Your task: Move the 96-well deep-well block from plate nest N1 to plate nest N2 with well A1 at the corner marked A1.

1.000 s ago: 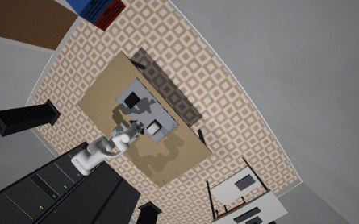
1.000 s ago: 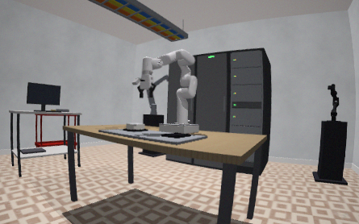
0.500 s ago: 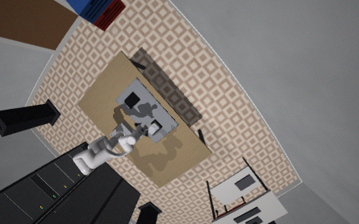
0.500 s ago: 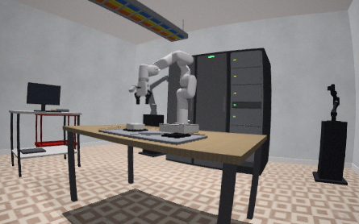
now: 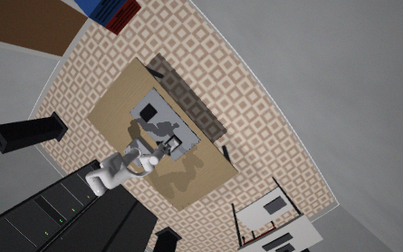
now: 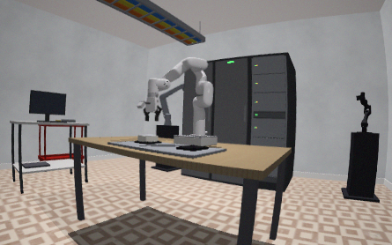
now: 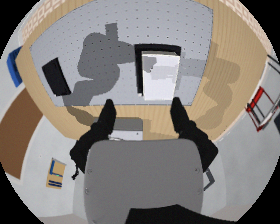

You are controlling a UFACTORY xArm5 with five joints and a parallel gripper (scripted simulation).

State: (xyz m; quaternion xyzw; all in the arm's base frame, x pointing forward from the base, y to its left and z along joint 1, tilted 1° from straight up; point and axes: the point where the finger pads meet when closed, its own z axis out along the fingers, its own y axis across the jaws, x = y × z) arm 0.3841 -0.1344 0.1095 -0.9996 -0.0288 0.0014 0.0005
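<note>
The deep-well block lies 1 cm behind my hand, 4 cm to the right of it and 13 cm below it.
</note>
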